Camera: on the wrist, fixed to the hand. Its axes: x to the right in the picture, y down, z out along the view.
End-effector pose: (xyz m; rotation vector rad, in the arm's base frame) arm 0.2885 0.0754 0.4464 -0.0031 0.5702 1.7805
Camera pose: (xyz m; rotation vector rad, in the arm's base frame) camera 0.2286 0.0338 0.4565 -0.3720 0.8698 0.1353
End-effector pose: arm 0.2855 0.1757 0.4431 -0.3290 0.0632 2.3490
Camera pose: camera 0.2611 0.1094 0.4223 -0.3790 0.3610 0.7043
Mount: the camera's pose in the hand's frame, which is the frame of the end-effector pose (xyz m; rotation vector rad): -0.0232 0.0656 -0.0242 0.4479 0.3766 -1.5377
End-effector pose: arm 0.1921 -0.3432 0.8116 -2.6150 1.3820 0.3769
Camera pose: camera 0.1288 -0.3679 0.8400 -2.5113 -0.6741 -0.5696
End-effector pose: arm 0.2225 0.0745 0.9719 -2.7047 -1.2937 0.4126
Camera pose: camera 0.2646 0.0155 0.9852 -0.8316 -2.2059 -0.0290
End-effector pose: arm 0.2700 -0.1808 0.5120 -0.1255 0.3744 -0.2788
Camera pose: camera 0.2562 -0.1131 0.4863 0.1129 0.5187 -1.9111
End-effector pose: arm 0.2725 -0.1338 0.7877 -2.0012 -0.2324 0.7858
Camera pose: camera 0.2597 -0.1969 0.7519 -0.9966 -1.0641 -0.4911
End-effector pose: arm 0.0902 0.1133 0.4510 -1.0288 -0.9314 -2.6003
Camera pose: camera 0.1196 0.0458 0.4537 -0.3665 1.5358 1.6574
